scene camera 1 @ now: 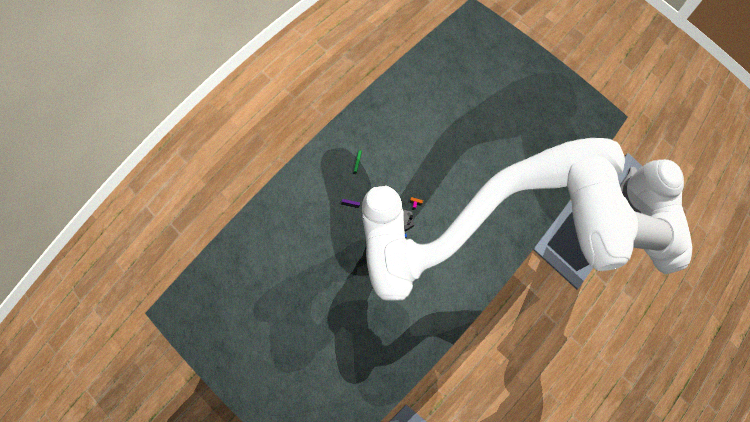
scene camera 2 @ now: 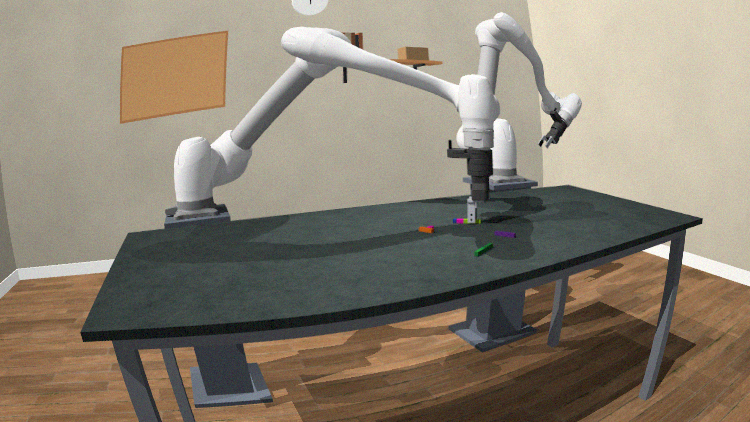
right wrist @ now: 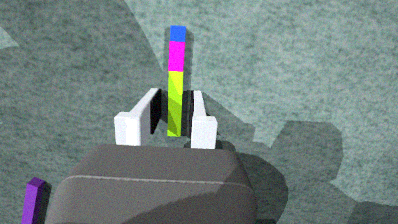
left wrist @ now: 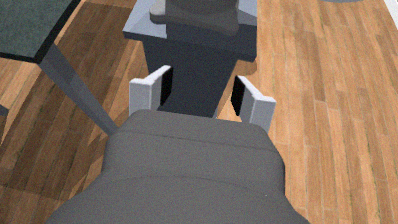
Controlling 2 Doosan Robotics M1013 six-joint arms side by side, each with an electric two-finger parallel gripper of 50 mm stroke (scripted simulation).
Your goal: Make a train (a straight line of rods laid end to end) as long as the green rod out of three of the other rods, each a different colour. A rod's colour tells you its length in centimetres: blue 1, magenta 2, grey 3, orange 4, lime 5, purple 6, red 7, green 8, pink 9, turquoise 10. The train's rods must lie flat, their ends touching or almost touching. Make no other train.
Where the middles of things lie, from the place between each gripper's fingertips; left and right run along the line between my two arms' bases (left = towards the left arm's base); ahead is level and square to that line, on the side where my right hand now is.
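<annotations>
My left gripper is now 920 mm to the left of the lime rod [right wrist: 175, 92], and it is also 650 mm short of the rod and 150 mm above it.
As for my right gripper [scene camera 2: 472, 221], it is now 2 cm above the lime rod.
</annotations>
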